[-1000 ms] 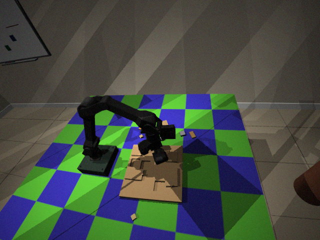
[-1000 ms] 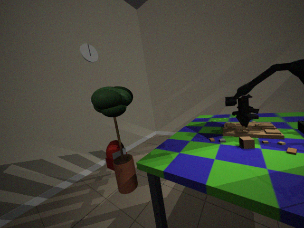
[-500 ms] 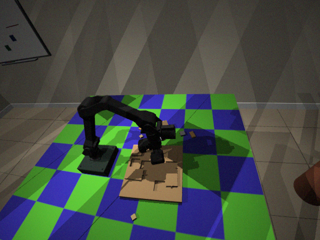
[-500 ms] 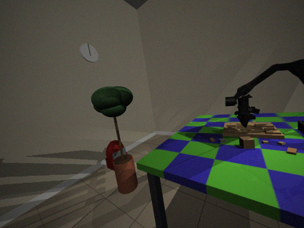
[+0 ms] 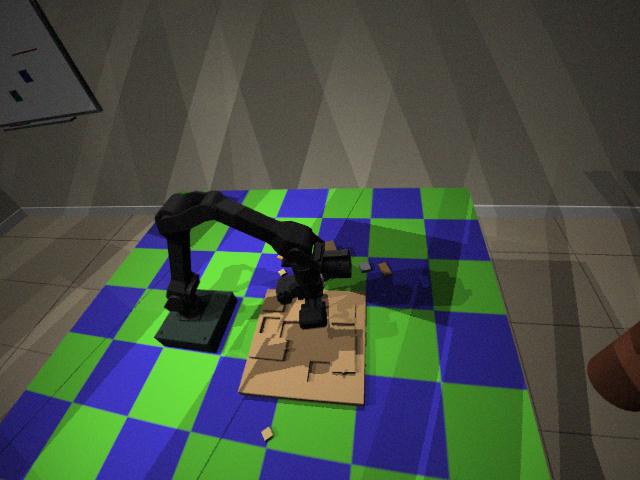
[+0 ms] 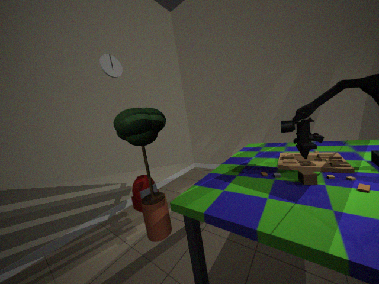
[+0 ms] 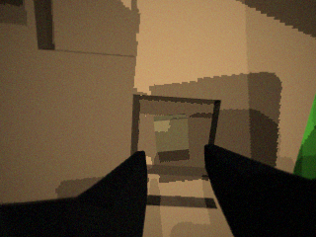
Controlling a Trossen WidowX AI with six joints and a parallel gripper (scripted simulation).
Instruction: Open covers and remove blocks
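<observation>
The tan puzzle board is 3 cm behind my gripper tip, 5 cm to the right of it and 3 cm below it. Round my gripper tip: brown cube: 2 cm ahead, 23 cm to the left, 2 cm below; orange block: 20 cm ahead, 16 cm to the left, 4 cm below.
</observation>
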